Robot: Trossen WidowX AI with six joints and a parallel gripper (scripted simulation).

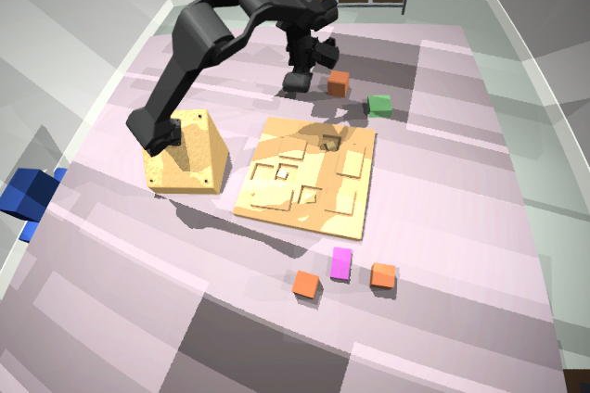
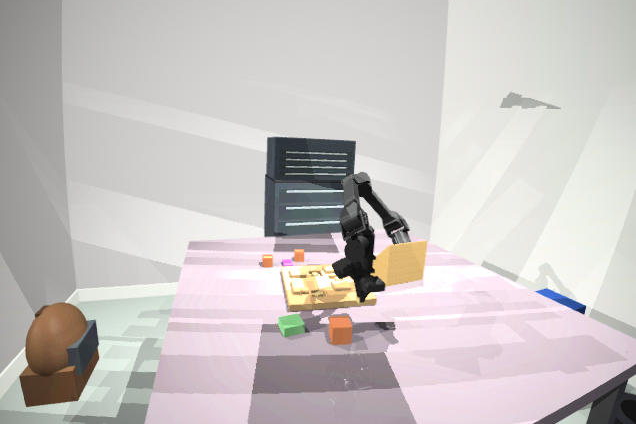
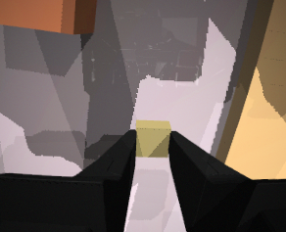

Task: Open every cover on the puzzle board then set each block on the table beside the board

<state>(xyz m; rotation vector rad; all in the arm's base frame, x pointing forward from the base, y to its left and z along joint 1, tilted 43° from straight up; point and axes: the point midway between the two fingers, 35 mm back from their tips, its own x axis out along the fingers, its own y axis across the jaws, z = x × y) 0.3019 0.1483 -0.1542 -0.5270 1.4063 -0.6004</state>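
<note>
Right now the wooden puzzle board is 250 mm to the right of my gripper tip, 50 mm below it and 30 mm ahead of it. Round my gripper tip: orange block: 90 mm ahead, 60 mm to the left, 40 mm below; green block: 210 mm ahead, 50 mm below, 10 mm to the right.
</note>
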